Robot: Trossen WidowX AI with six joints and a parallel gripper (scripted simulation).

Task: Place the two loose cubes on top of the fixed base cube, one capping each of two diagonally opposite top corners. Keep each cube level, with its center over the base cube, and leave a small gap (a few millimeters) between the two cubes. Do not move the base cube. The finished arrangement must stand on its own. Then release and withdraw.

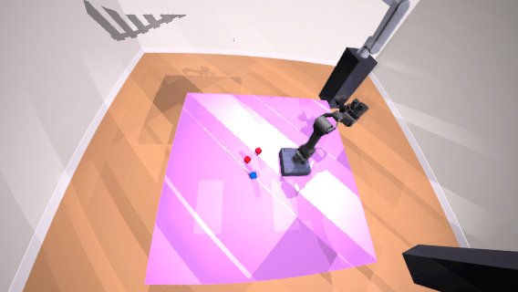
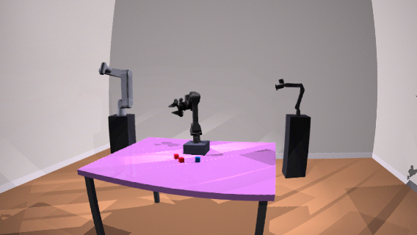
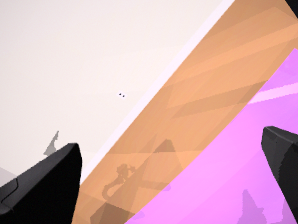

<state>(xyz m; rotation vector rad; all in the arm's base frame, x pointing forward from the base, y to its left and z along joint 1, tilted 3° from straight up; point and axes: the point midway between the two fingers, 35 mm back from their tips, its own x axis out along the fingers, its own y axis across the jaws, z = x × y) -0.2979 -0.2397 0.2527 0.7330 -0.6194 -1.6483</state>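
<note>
Right now my gripper tip is 600 mm short of the blue base cube, 320 mm to the right of it and 300 mm above it.
</note>
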